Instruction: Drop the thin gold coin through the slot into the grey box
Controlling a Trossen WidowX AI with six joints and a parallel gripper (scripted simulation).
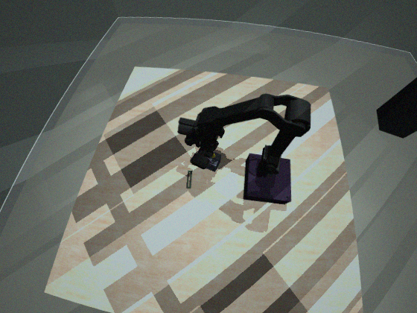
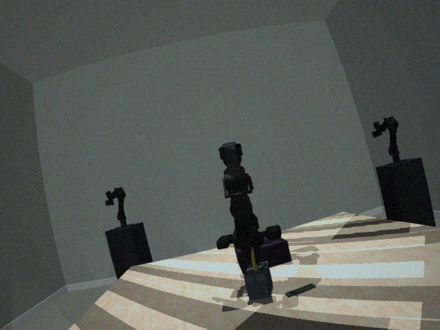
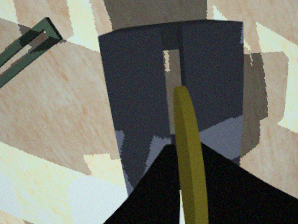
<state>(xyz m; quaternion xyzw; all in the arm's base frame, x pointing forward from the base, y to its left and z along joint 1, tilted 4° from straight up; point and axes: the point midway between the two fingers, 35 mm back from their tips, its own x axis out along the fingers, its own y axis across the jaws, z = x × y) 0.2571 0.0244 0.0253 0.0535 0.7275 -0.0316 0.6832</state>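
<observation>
Now: gripper tip 1 cm below the gold coin.
</observation>
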